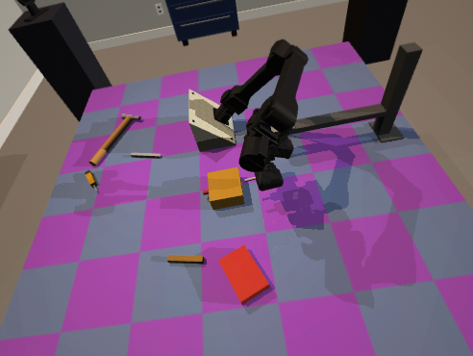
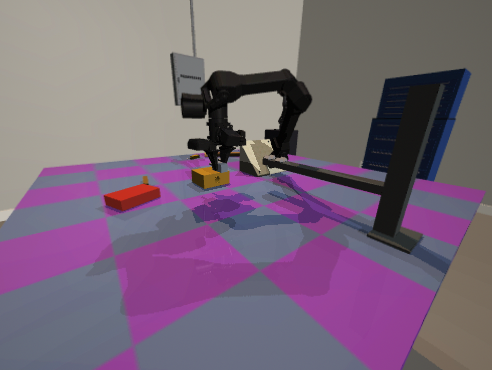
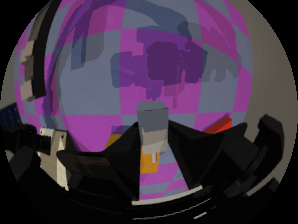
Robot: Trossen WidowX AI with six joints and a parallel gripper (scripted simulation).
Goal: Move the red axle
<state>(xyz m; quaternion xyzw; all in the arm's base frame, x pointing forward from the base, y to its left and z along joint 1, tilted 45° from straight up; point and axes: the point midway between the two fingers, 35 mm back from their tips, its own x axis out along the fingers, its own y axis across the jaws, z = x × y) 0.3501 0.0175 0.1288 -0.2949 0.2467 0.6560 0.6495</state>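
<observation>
My gripper tip is 12 cm to the left of the orange beam, 6 cm above it and 3 cm past it. The rest, counted from my gripper tip: orange stick: 26 cm to the right, 17 cm ahead, 8 cm below; pale grey stub: 2 cm to the right, 1 cm above; flat red block: 24 cm ahead, 10 cm to the right, 7 cm below.
</observation>
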